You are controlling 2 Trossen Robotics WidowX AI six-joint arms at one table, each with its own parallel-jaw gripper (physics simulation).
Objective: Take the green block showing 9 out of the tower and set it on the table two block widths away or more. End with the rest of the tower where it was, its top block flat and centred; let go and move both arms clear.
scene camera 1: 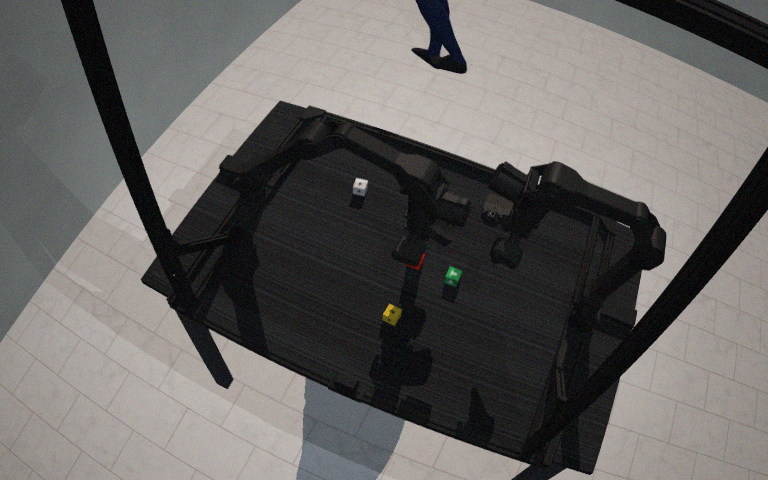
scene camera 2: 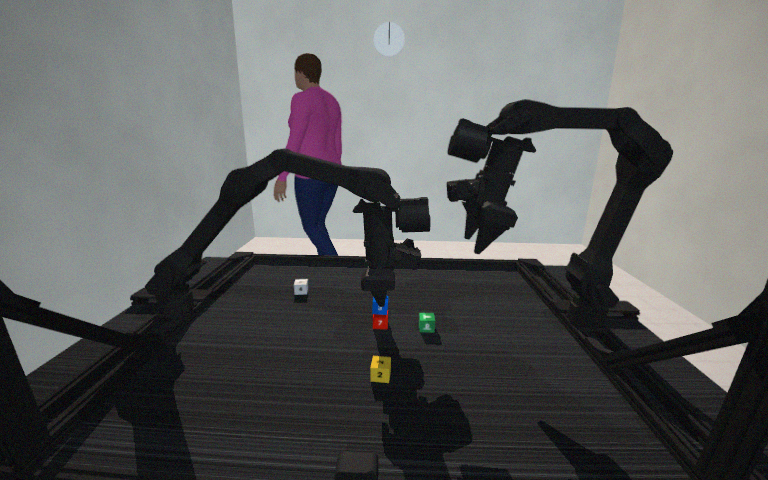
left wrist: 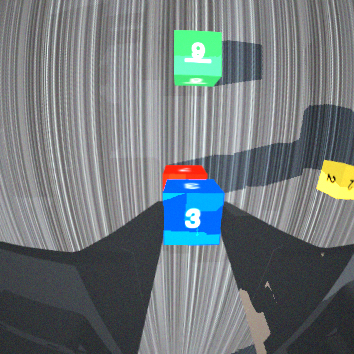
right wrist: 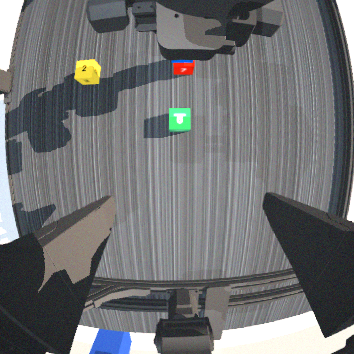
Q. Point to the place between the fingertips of the right gripper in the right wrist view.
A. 191, 201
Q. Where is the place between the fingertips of the left gripper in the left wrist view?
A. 191, 208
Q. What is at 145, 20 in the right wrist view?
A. The left gripper.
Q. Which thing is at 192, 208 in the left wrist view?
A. A blue block.
